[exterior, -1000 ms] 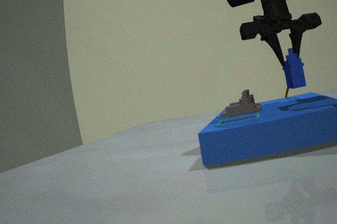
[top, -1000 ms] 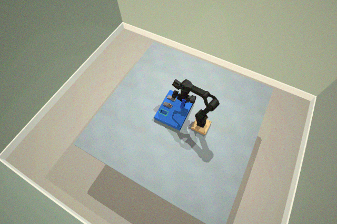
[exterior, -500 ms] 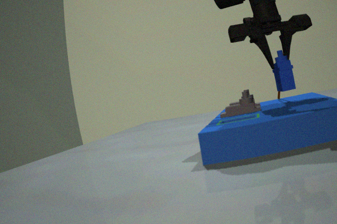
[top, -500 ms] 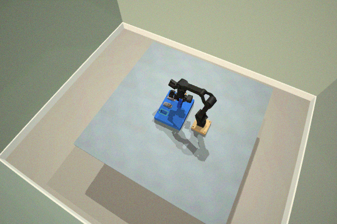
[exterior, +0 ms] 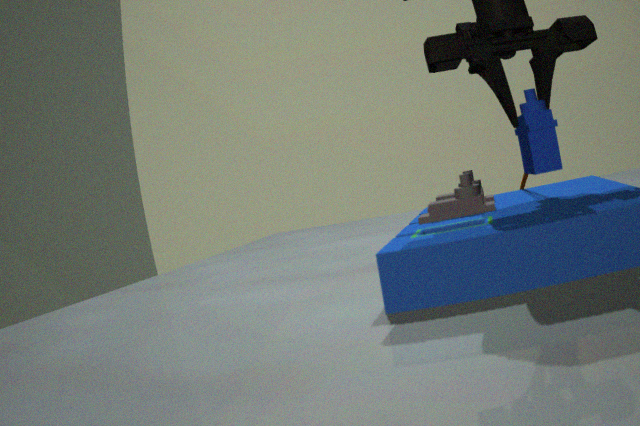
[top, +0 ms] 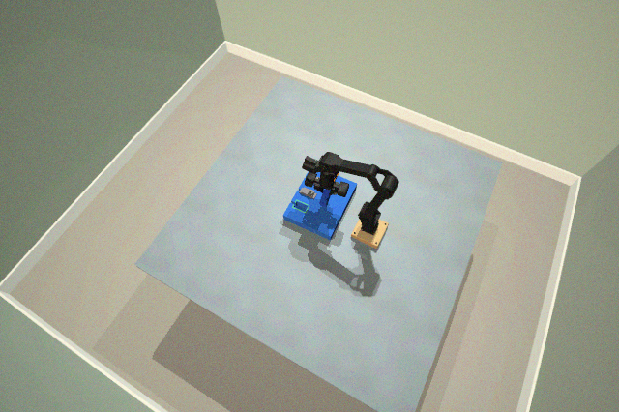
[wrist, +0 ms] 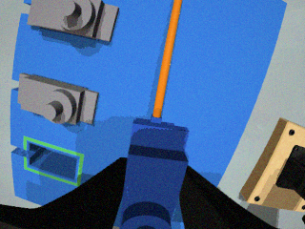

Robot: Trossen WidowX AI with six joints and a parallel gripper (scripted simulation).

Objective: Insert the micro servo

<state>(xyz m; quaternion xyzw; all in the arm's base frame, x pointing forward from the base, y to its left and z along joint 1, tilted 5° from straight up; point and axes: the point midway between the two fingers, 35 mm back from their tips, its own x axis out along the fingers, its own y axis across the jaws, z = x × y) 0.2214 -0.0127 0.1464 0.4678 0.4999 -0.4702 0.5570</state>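
Now: the blue deck 10 cm below my gripper tip and 1 cm behind it.
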